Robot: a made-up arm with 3 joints.
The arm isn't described. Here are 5 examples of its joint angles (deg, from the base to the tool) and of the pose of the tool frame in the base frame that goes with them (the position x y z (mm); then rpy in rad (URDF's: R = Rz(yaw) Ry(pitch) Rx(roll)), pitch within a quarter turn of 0, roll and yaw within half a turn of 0).
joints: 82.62 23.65 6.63
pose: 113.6 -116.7 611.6 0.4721 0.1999 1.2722
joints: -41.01 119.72 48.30
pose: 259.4 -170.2 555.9 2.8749 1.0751 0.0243
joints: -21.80 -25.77 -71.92
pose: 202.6 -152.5 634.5 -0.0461 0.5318 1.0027
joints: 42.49 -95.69 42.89
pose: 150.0 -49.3 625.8 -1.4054 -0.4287 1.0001
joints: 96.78 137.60 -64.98
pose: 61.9 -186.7 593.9 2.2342 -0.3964 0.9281
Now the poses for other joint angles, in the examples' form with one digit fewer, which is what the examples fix.
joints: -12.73 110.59 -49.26
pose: 197 -112 591 1.827 -0.395 -0.558
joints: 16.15 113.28 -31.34
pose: 168 -104 591 1.894 -0.075 -0.015
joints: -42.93 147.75 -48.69
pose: 241 -130 597 2.355 -0.052 -1.423
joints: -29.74 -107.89 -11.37
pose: 254 -127 618 -1.762 0.549 -0.291
